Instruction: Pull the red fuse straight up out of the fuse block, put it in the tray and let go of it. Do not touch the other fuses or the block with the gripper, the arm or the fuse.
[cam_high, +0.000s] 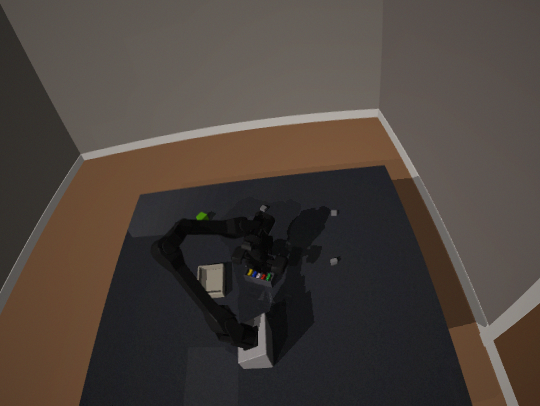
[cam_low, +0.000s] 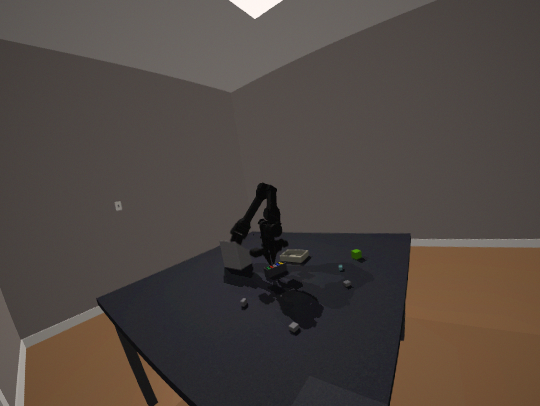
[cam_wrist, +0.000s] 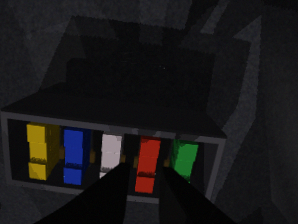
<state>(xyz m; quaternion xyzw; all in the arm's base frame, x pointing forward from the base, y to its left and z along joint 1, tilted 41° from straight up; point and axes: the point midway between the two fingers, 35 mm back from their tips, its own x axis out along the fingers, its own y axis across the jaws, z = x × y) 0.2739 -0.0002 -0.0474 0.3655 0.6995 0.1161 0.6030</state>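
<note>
Right now the red fuse is 30 mm below my gripper tip. From my gripper tip the other things lie so: white fuse: 20 mm to the left, 30 mm below; then green fuse: 10 mm behind, 20 mm to the right, 30 mm below; then blue fuse: 10 mm ahead, 30 mm to the left, 30 mm below.
</note>
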